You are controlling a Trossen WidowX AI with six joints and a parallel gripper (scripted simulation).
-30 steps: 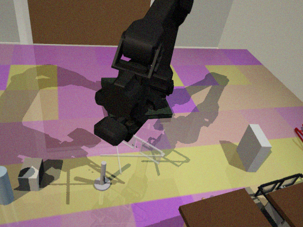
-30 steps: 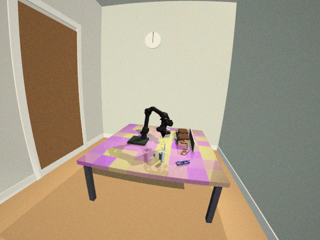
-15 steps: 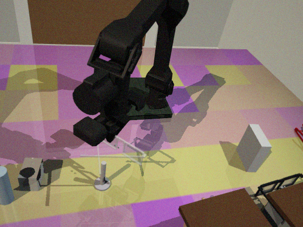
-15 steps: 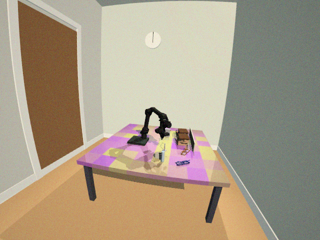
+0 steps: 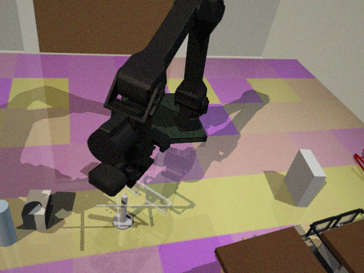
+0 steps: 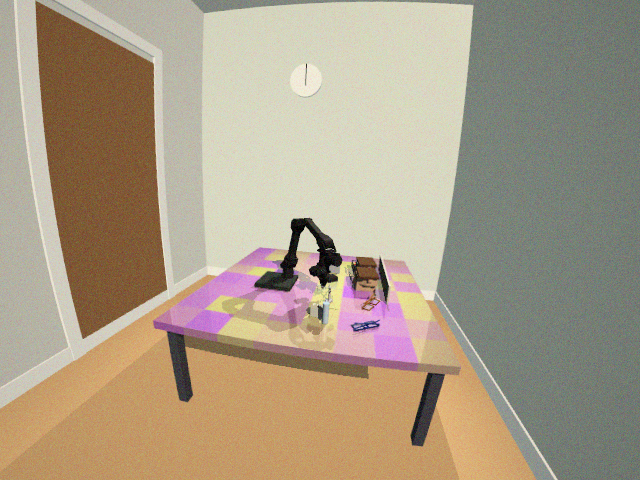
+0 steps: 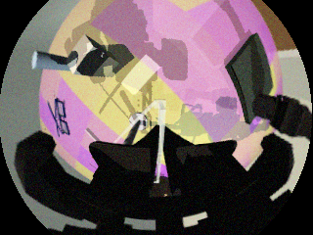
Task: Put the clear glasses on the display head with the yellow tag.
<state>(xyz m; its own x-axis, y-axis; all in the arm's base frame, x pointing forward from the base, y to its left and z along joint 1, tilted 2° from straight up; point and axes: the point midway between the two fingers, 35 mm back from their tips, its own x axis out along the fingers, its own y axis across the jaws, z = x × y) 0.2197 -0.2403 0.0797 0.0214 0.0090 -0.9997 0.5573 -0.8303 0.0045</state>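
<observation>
My gripper tip is 4 cm short of the grey post, 4 cm above it and 2 cm to the left of it. From my gripper tip the other things lie so: display head: 25 cm ahead, 17 cm to the left, 1 cm below; blue cylinder: 24 cm to the right, 1 cm below, 1 cm ahead; grey box: 42 cm to the left, 8 cm ahead, 1 cm below.
</observation>
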